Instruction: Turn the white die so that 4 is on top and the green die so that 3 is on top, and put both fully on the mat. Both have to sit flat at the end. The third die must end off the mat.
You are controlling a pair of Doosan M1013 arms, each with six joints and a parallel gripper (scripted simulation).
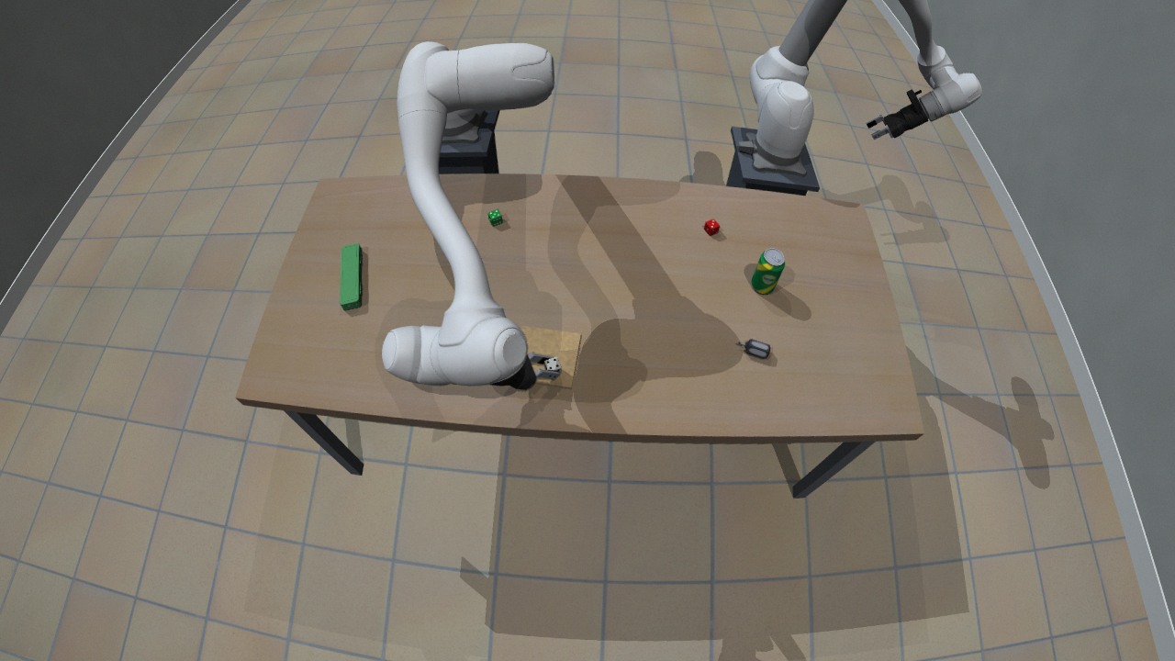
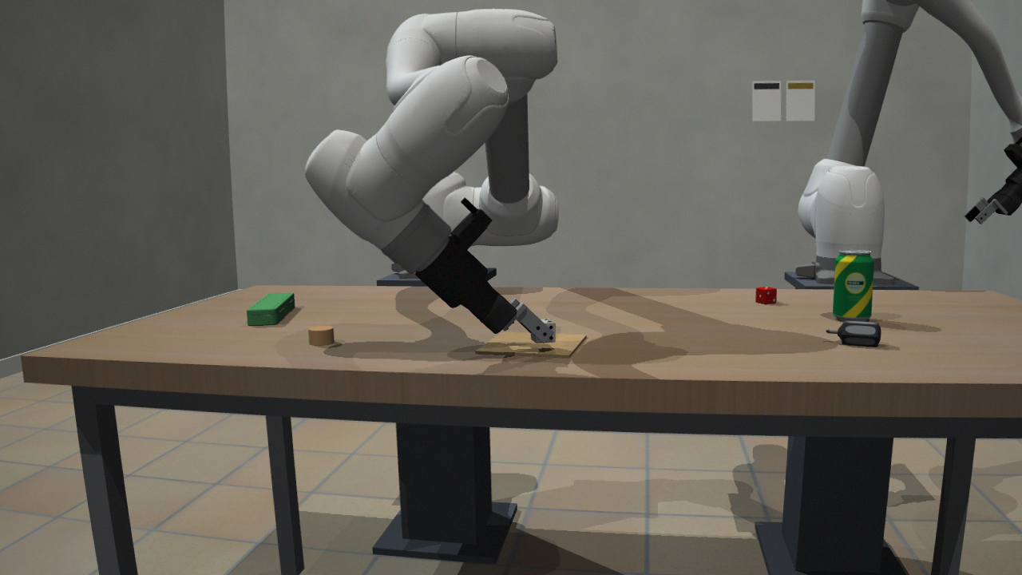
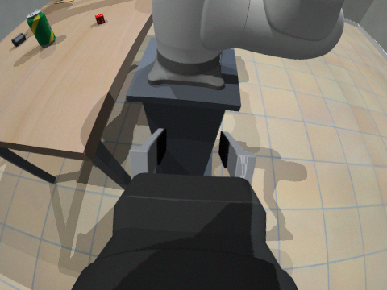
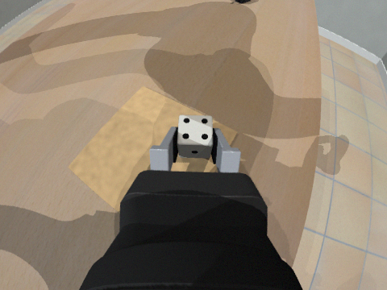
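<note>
Right now my right hand is 10 mm to the right of the white die and 10 mm above it. Also, from my right hand: tan mat: 50 mm behind, 10 mm to the right, 40 mm below; wooden disc: 10 mm behind, 350 mm to the right, 30 mm below; dark grey object: 110 mm behind, 470 mm to the left, 20 mm below.
</note>
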